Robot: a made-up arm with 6 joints.
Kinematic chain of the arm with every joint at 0, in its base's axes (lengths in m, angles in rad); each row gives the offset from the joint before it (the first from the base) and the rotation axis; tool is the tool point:
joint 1: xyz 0 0 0.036 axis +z
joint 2: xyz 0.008 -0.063 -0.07 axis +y
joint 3: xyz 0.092 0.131 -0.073 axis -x
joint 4: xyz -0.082 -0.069 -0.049 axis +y
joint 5: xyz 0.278 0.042 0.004 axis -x
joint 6: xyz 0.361 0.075 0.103 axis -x
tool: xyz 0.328 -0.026 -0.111
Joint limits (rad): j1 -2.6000..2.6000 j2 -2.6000..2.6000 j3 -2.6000..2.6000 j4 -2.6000..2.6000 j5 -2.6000..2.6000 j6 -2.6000..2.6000
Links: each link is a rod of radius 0.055 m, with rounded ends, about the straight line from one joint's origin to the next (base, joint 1, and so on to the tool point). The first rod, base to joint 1, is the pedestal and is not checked.
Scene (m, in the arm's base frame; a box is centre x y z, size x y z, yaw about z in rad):
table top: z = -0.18
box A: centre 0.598 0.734 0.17 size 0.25 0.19 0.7 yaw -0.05
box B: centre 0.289 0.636 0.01 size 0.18 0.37 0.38 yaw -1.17
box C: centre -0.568 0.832 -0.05 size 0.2 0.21 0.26 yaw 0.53
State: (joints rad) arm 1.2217 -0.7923 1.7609 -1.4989 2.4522 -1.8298
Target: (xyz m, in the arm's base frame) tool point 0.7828 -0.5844 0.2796
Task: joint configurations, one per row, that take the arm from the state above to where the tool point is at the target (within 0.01 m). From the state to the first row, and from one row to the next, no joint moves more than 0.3 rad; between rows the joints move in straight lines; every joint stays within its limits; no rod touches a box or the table.
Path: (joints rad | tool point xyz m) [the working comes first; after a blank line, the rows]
Joints at the target: -0.9282 -0.5568 2.2284 -0.5430 2.1378 -2.1297
Straight joint move there: touches box A, box B, box C.

1: 0.9732 -0.9452 1.5823 -1.2478 2.4202 -1.9667 | -0.5465 0.7431 0.3883
2: 0.7246 -1.0982 1.4037 -0.9966 2.3883 -2.1037 | -0.2726 0.6807 0.6539
3: 0.4761 -1.2511 1.2250 -0.7455 2.3563 -2.2406 | -0.0616 0.4915 0.8349
4: 0.2276 -1.4040 1.0464 -0.4943 2.3244 -2.3776 | 0.0649 0.2544 0.9327
5: 0.0507 -1.2819 1.3053 -0.4801 2.2323 -2.4146 | 0.2969 0.2690 0.8933
6: -0.1261 -1.1598 1.5643 -0.4659 2.1401 -2.4517 | 0.5177 0.1860 0.8211
7: -0.3030 -1.0376 1.8232 -0.4518 2.0480 -2.4888 | 0.6866 0.0190 0.7214
8: -0.4798 -0.9155 2.0821 -0.4376 1.9558 -2.5259 | 0.7738 -0.2030 0.6030
9: -0.6567 -0.7933 2.3411 -0.4234 1.8637 -2.5629 | 0.7664 -0.4431 0.4760
10: -0.8335 -0.6712 2.6000 -0.4092 1.7716 -2.6000 | 0.6689 -0.6646 0.3508
11: -0.8809 -0.6140 2.4142 -0.4761 1.9547 -2.3648 | 0.7269 -0.6344 0.3080
12: -0.9282 -0.5568 2.2284 -0.5430 2.1378 -2.1297 | 0.7828 -0.5844 0.2796

